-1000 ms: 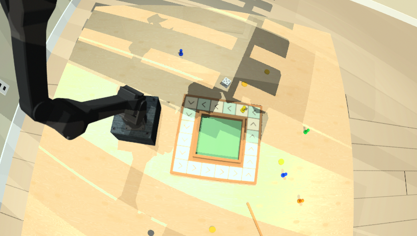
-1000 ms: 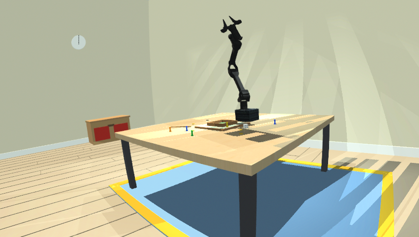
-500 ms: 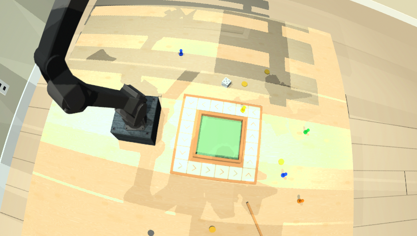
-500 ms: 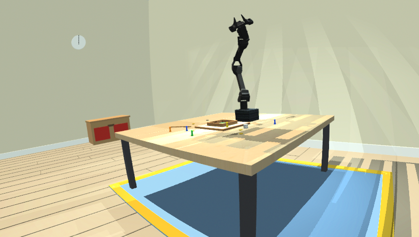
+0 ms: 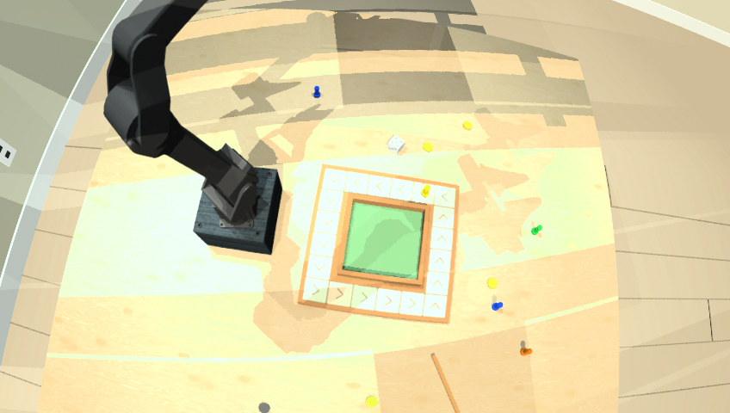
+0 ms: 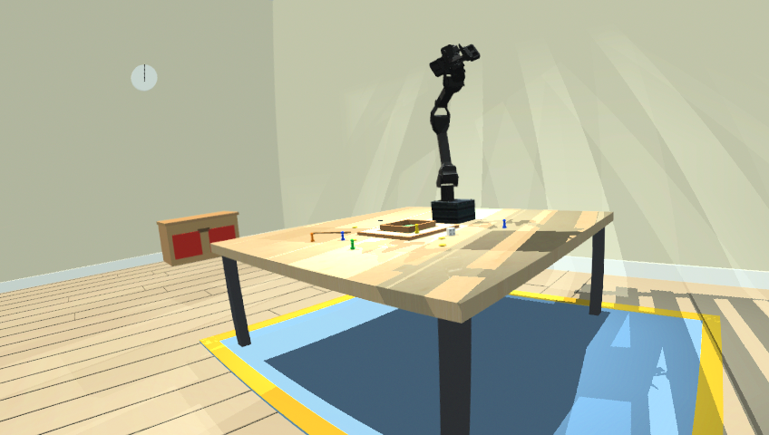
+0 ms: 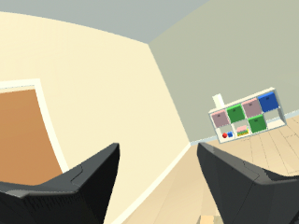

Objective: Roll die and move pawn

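Right now my gripper tip is 1 cm past the white die, 7 cm to the left of it and 65 cm above it. From my gripper tip the other things lie so: green dice tray: 4 cm behind, 28 cm to the right, 66 cm below; then green pawn: 29 cm ahead, 27 cm to the right, 65 cm below; then yellow pawn: 4 cm ahead, 18 cm to the right, 64 cm below.
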